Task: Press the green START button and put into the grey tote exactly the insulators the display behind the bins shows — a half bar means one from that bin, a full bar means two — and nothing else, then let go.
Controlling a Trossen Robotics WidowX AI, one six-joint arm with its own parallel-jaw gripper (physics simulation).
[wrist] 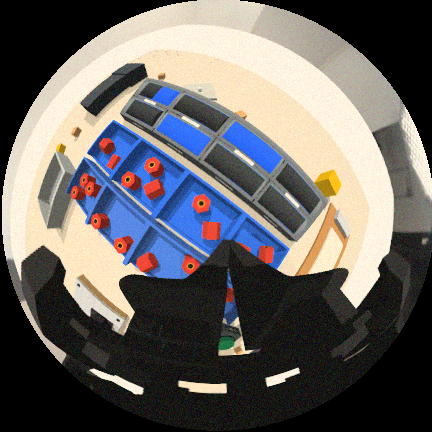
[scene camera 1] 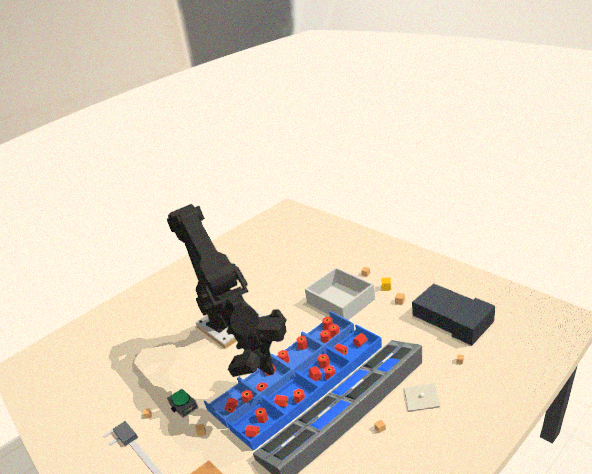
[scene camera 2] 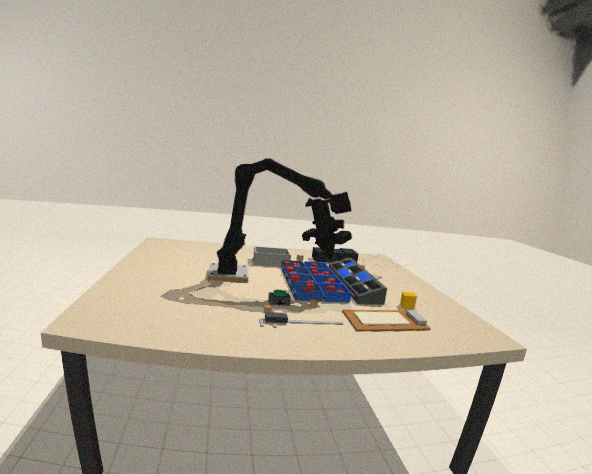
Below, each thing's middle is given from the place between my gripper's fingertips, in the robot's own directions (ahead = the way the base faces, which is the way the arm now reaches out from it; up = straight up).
I see the display (scene camera 1: pixel 323 439) 13 cm ahead of my hand, 9 cm below it and 8 cm to the left of it. The rest, counted from my hand: grey tote (scene camera 1: pixel 345 294) (39 cm to the left, 14 cm behind, 9 cm below); then black box (scene camera 1: pixel 467 319) (48 cm to the left, 18 cm ahead, 9 cm below); then grey plate (scene camera 1: pixel 430 400) (26 cm ahead, 20 cm to the left, 11 cm below).
